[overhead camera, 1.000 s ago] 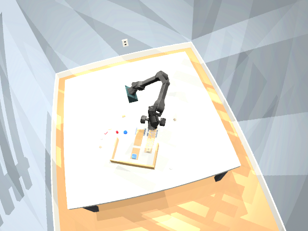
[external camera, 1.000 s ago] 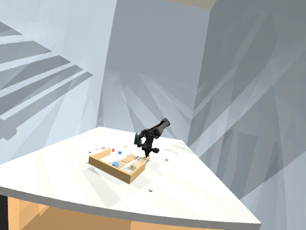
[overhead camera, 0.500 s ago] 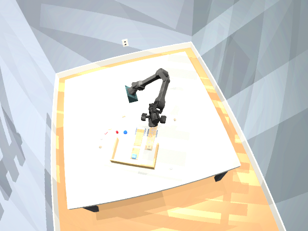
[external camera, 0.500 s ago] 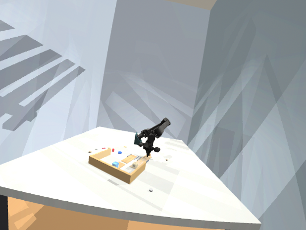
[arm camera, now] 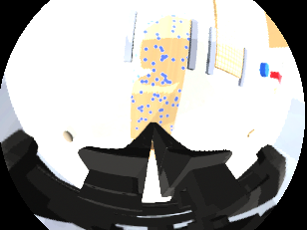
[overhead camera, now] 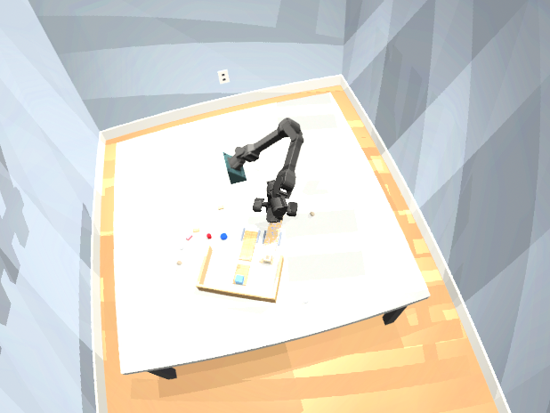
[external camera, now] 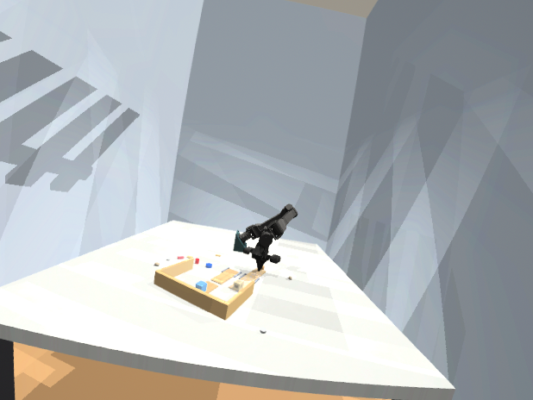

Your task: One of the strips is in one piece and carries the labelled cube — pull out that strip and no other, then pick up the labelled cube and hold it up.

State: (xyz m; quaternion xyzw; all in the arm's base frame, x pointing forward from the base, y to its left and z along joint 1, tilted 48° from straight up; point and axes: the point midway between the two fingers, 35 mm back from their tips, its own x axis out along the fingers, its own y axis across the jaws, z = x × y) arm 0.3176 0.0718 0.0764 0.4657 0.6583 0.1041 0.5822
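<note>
Now: the dotted strip 90 mm ahead of my gripper tip and 50 mm to the right of it. The rest, counted from my gripper tip: labelled cube: 190 mm ahead, 100 mm to the right, 10 mm above; then blue disc: 250 mm to the right, 10 mm ahead; then red disc: 310 mm to the right, 10 mm behind, 10 mm above.
</note>
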